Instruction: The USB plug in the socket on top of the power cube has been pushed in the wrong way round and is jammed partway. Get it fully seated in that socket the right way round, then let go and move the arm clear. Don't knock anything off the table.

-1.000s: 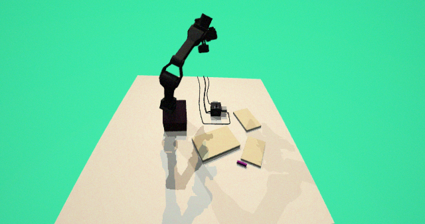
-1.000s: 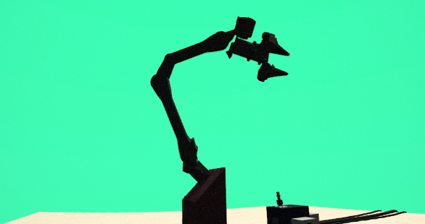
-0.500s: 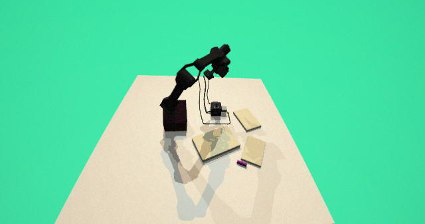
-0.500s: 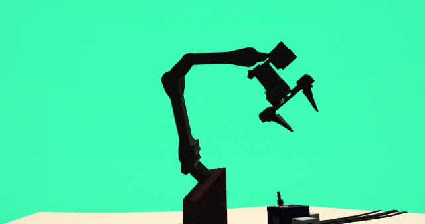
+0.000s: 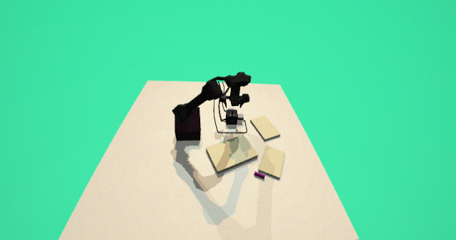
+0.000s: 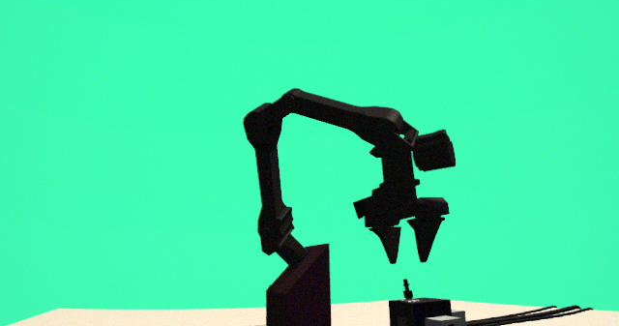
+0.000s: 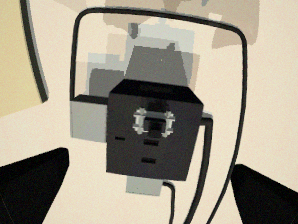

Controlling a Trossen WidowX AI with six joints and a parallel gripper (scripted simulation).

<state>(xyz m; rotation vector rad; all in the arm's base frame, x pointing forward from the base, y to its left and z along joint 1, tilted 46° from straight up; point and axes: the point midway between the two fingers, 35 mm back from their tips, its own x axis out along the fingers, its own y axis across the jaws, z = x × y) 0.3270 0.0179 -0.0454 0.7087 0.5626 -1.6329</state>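
Right now the usb plug is 5 cm below my gripper tip. Round my gripper tip: metal-rimmed socket 7 cm below; then small purple piece 43 cm to the right, 13 cm below, 6 cm ahead.
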